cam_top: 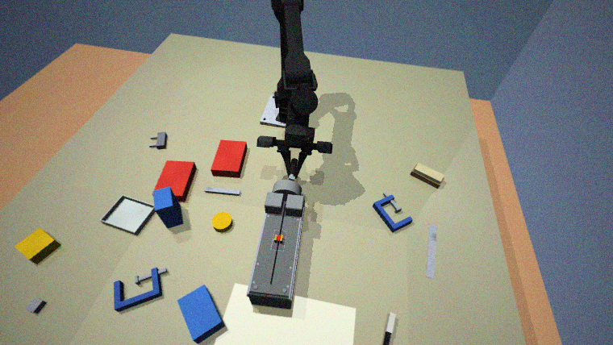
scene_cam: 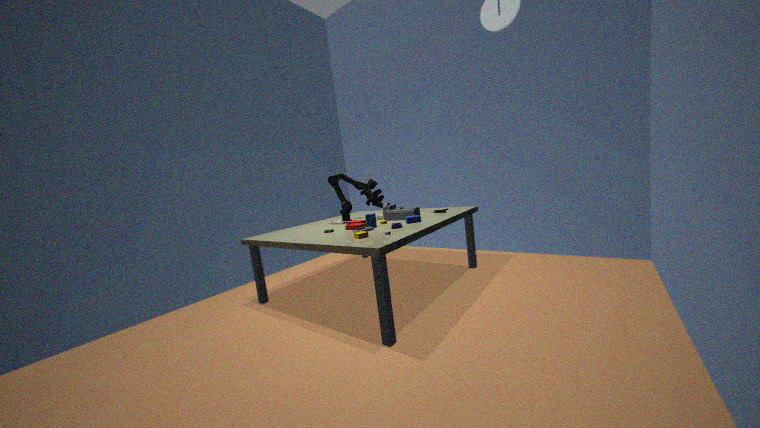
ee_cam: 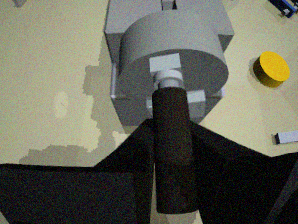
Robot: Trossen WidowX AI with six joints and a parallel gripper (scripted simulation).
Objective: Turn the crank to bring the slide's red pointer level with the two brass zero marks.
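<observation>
The dark crank handle is 2 cm behind my gripper tip and 2 cm above it. Round my gripper tip: tan block: 35 cm to the left, 20 cm behind, 8 cm below; red pointer: 16 cm ahead, 2 cm to the left, 1 cm below; grey strip: 38 cm to the left, 10 cm below, 3 cm ahead.
</observation>
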